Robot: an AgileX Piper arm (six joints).
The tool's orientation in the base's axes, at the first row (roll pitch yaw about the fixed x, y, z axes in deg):
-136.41 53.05 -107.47
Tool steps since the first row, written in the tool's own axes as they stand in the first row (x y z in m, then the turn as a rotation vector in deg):
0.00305 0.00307 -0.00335 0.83 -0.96 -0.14
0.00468 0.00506 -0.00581 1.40 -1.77 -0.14
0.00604 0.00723 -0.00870 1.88 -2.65 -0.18
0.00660 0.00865 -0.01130 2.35 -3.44 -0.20
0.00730 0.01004 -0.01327 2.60 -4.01 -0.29
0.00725 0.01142 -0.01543 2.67 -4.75 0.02
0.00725 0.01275 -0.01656 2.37 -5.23 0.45
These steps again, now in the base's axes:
-0.00495 -0.00062 -0.00225 0.24 -1.24 -0.20
-0.00833 -0.00093 -0.00331 0.56 -2.17 -0.32
-0.01212 -0.00109 -0.00404 0.90 -3.11 -0.33
-0.01513 -0.00126 -0.00394 1.22 -3.97 -0.37
-0.01763 -0.00131 -0.00422 1.40 -4.57 -0.29
-0.02014 -0.00100 -0.00381 2.03 -5.05 -0.17
-0.02178 -0.00040 -0.00387 2.69 -5.09 0.08

